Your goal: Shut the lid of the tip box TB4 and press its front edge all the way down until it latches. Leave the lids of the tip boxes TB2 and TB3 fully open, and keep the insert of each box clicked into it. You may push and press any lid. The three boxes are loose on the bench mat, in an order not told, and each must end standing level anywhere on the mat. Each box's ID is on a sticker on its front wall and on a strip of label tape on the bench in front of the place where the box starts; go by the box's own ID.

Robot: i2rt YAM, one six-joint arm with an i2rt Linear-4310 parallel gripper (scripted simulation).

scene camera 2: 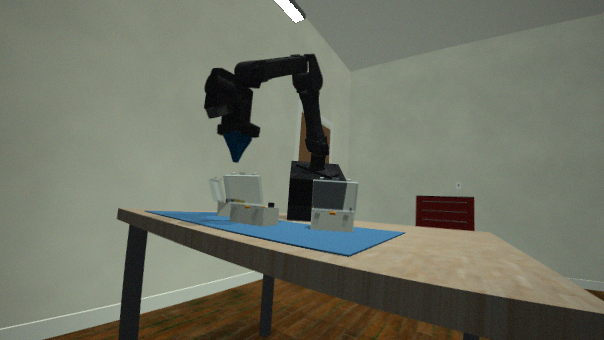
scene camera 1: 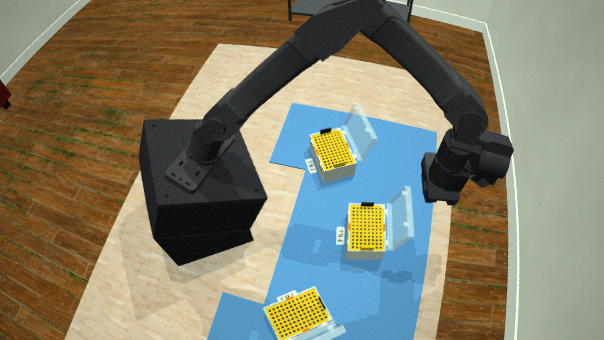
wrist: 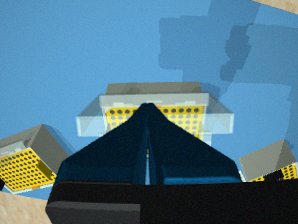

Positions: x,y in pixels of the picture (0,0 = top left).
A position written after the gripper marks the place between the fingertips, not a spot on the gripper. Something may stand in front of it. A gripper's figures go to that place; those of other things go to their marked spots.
The gripper (scene camera 2: 235,162): 63 cm from the lens. A box (scene camera 2: 260,216) is 66 cm from the lens.
